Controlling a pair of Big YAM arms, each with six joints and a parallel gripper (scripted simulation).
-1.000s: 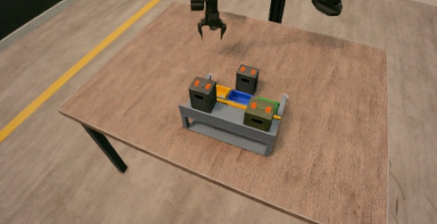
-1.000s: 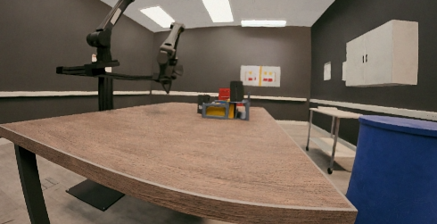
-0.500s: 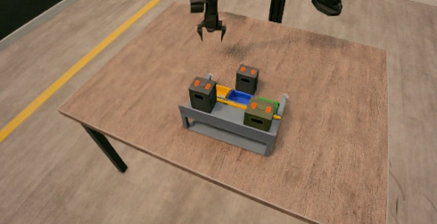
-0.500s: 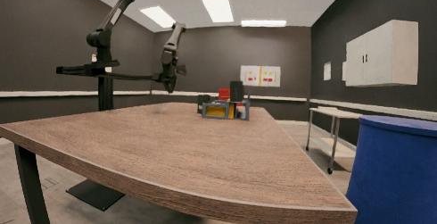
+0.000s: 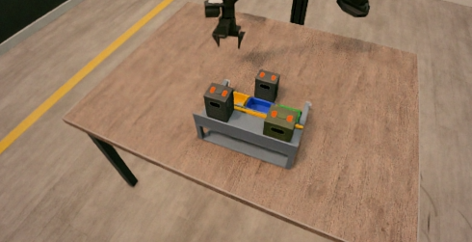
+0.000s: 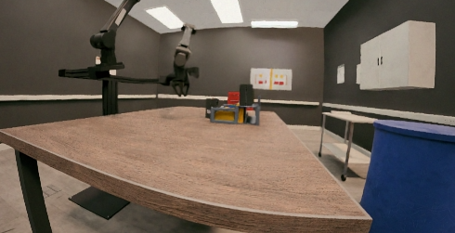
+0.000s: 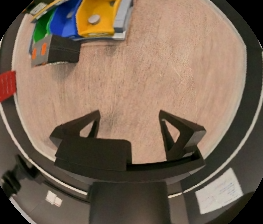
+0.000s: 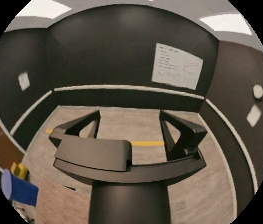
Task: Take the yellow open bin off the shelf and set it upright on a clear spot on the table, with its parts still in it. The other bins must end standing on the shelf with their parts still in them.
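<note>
Right now my left hand is 24 cm short of the yellow open bin, 14 cm to the right of it and 10 cm above it. Also, from my left hand: grey shelf: 26 cm ahead, 25 cm to the left, 8 cm below; dark lidded bin: 23 cm to the left, 9 cm ahead, 8 cm below.
</note>
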